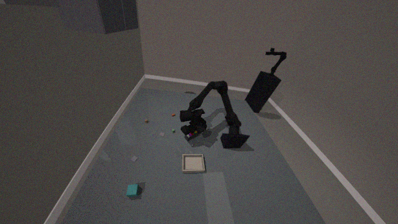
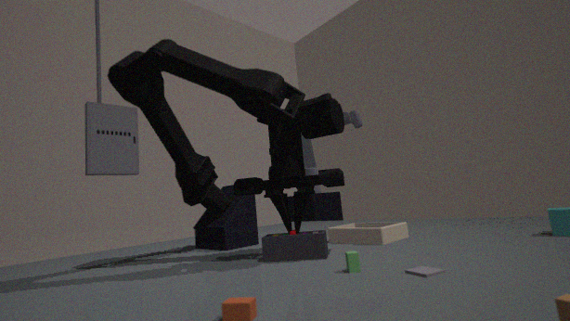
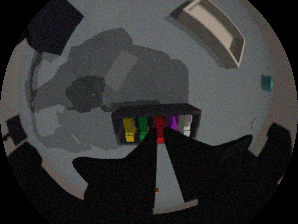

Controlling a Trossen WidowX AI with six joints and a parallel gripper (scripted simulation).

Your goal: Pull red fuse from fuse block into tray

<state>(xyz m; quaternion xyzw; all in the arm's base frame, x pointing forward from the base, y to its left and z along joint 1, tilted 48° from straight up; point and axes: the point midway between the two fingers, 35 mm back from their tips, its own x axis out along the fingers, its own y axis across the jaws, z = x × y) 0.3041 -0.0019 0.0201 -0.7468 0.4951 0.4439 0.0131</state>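
My gripper tip is 20 mm past the cream tray, 210 mm to the right of it and 40 mm above it. From my gripper tip the other things lie so: orange cube: 170 mm ahead, 200 mm to the right, 30 mm below; then red fuse: 10 mm below; then green block: 140 mm ahead, 20 mm to the right, 30 mm below.
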